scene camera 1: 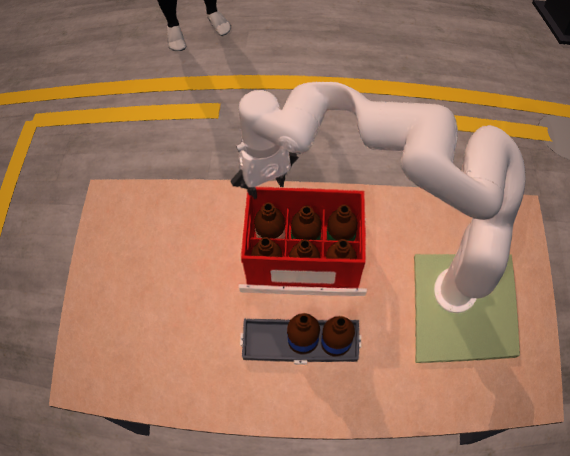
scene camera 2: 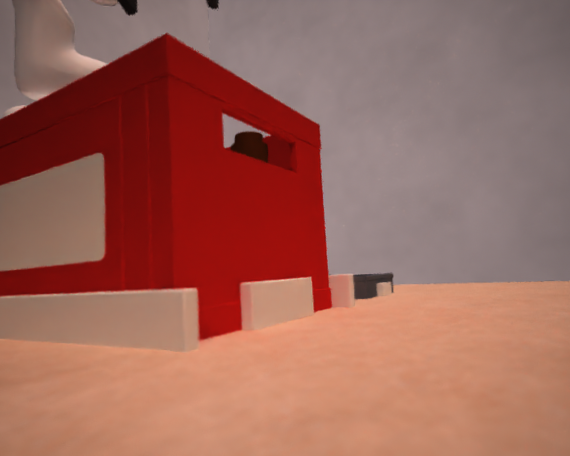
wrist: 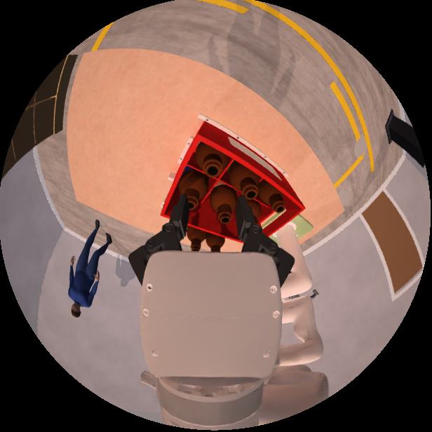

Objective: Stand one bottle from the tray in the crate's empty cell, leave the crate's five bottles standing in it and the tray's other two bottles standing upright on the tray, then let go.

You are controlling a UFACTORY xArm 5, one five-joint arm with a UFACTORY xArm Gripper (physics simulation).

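Places are measured from the arm's base along level axes (x left, y back, z up), in millimetres.
Where they show: gripper, between the fingertips: (scene camera 1: 266, 188); arm's base, origin of its link: (scene camera 1: 456, 290).
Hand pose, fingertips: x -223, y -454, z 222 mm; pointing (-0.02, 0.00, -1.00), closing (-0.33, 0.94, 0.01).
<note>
Things, the pixels of their centre, and the offset from my fingertips. "*": a spot on its surface instead.
- red crate, middle of its body: (scene camera 2: 148, 223) (scene camera 1: 304, 241) dx +61, dy +78, dz -155 mm
- back left bottle, middle of its body: (scene camera 1: 269, 223) dx +1, dy +0, dz -157 mm
- back right bottle, middle of its body: (scene camera 1: 342, 225) dx +30, dy +175, dz -157 mm
- bottle neck, middle of its body: (scene camera 2: 250, 163) (scene camera 1: 265, 247) dx +91, dy -16, dz -106 mm
- dark tray, a spot on its surface: (scene camera 1: 264, 341) * dx +276, dy -46, dz -238 mm
The red crate (scene camera 1: 255, 272) (scene camera 2: 250, 225) (wrist: 216, 136) has an upright brown bottle in each cell, such as the back left bottle (scene camera 1: 269, 222) and the back right bottle (scene camera 1: 343, 224). A bottle neck (scene camera 2: 250, 145) shows through its handle slot. Their lower parts are mostly hidden. The dark tray (scene camera 1: 264, 341) holds two upright brown bottles with blue bands, a middle one (scene camera 1: 303, 331) and a right one (scene camera 1: 338, 334); its left part is bare. My gripper (scene camera 1: 267, 190) (scene camera 2: 172, 7) (wrist: 212, 203) is open and empty, above the crate's back left part, clear of the bottles.
White strips (scene camera 1: 302, 290) (scene camera 2: 277, 302) stand on the table along the crate's foot. The arm's base stands on a green mat (scene camera 1: 430, 335) at the right of the table. A person in blue (wrist: 82, 280) stands on the floor away from the table.
</note>
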